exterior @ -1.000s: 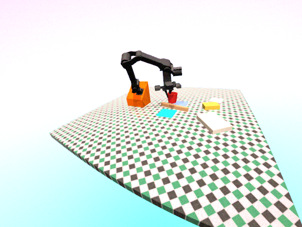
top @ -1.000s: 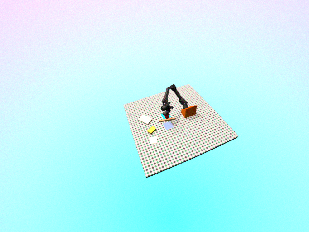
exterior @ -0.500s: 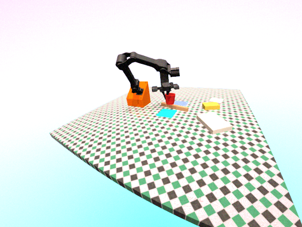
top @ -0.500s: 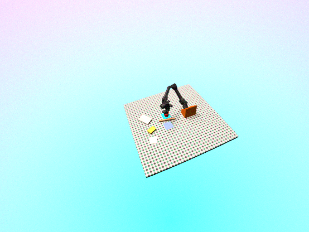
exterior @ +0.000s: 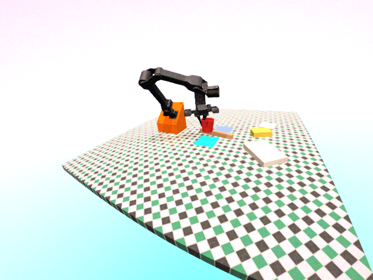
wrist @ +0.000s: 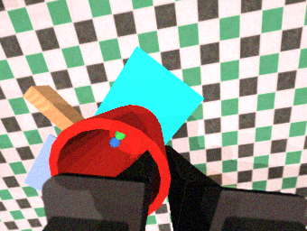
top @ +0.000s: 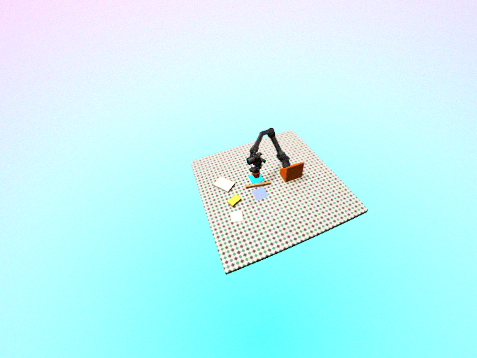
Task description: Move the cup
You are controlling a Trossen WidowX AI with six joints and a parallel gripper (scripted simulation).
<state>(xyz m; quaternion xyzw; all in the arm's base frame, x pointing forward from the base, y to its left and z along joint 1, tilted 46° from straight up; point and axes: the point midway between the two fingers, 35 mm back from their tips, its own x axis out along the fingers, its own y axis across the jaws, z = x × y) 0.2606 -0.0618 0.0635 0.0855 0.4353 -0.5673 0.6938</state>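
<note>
The blue marble is 3 cm ahead of my gripper tip, 3 cm to the left of it and 2 cm below it. The rest, counted from my gripper tip: red cup 3 cm ahead, 1 cm to the left; then green marble 3 cm ahead, 2 cm to the left, 2 cm below; then cyan pad 2 cm ahead, 10 cm below.
</note>
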